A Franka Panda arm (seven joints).
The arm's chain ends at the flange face. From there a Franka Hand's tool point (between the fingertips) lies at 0.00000 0.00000 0.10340 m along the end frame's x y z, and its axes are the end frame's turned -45 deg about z.
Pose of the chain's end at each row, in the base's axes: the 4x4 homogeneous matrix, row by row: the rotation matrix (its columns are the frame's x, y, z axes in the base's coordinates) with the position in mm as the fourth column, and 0 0 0 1 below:
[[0.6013, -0.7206, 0.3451, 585.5], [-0.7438, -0.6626, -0.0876, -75.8], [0.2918, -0.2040, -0.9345, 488.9], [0, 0, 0, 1]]
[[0.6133, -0.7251, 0.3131, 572.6], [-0.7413, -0.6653, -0.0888, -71.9], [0.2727, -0.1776, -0.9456, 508.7], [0, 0, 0, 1]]
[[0.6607, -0.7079, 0.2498, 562.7], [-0.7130, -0.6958, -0.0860, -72.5], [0.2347, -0.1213, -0.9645, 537.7], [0, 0, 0, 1]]
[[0.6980, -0.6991, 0.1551, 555.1], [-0.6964, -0.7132, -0.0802, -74.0], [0.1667, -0.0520, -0.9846, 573.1], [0, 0, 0, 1]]
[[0.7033, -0.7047, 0.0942, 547.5], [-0.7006, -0.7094, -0.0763, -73.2], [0.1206, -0.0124, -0.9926, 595.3], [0, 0, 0, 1]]
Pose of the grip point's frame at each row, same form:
[[0.9347, -0.0844, 0.3451, 621.2], [-0.0574, -0.9945, -0.0876, -84.9], [0.3506, 0.0621, -0.9345, 392.3], [0, 0, 0, 1]]
[[0.9464, -0.0791, 0.3131, 605.0], [-0.0537, -0.9946, -0.0888, -81.1], [0.3184, 0.0672, -0.9456, 410.9], [0, 0, 0, 1]]
[[0.9677, -0.0334, 0.2498, 588.5], [-0.0122, -0.9962, -0.0860, -81.4], [0.2517, 0.0802, -0.9645, 438.0], [0, 0, 0, 1]]
[[0.9879, -0.0008, 0.1551, 571.1], [0.0119, -0.9967, -0.0802, -82.3], [0.1546, 0.0811, -0.9846, 471.3], [0, 0, 0, 1]]
[[0.9956, -0.0010, 0.0942, 557.2], [0.0062, -0.9970, -0.0763, -81.1], [0.0940, 0.0765, -0.9926, 492.7], [0, 0, 0, 1]]

